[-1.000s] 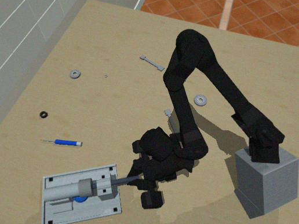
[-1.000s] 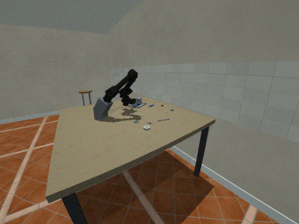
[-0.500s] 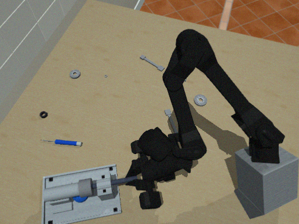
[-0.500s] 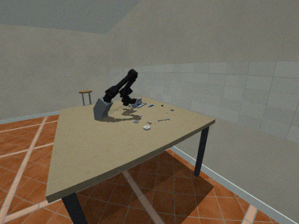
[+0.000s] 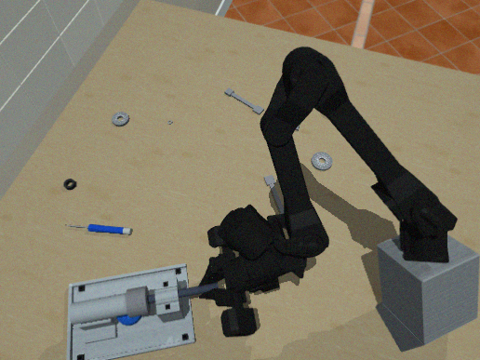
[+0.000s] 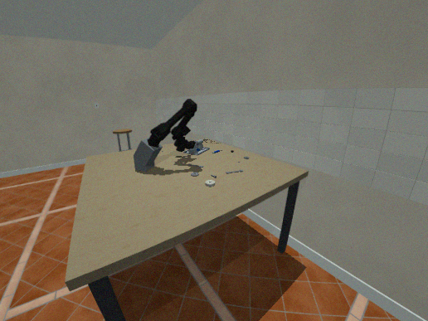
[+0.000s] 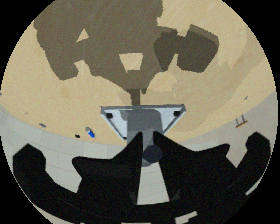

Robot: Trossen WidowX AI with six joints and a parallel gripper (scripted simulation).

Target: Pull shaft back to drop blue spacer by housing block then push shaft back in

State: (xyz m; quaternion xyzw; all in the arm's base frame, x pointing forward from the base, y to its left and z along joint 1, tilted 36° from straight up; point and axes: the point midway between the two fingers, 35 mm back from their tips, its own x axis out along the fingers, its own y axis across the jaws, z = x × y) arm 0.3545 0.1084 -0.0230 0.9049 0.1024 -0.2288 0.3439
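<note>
My gripper is now 70 mm short of the dark shaft and 30 mm to the right of it. Round my hand: grey spacer: 120 mm ahead, 50 mm to the left; blue spacer: 150 mm ahead, 70 mm below, 60 mm to the left.
</note>
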